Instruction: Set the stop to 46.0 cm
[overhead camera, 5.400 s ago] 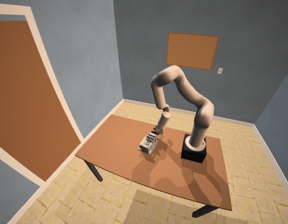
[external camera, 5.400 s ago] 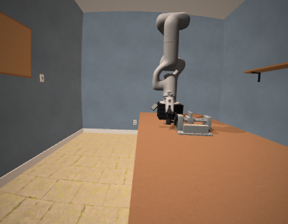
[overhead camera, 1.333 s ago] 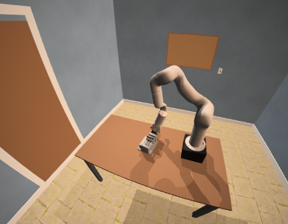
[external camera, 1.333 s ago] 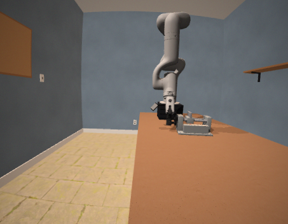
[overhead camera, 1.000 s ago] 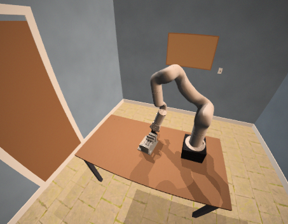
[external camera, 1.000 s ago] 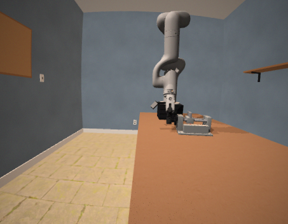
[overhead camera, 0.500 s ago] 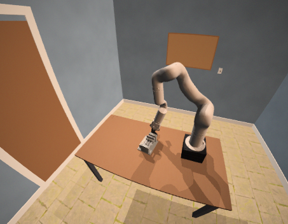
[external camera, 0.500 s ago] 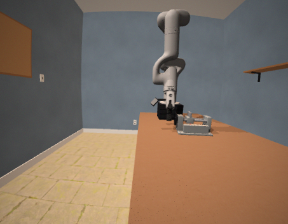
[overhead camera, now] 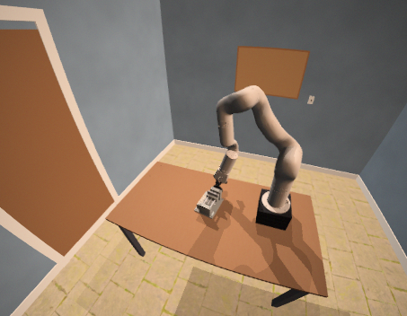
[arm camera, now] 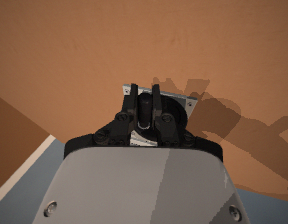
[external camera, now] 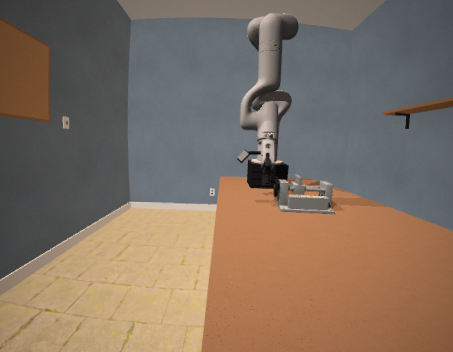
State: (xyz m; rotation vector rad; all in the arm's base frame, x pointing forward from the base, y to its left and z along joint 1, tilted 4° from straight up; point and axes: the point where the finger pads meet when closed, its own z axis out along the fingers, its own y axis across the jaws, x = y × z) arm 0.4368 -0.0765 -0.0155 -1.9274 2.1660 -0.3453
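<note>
My hand is 2 cm to the right of the black handwheel and 1 cm above it. Also, from my hand: dark round handwheel handle 1 cm to the left.
</note>
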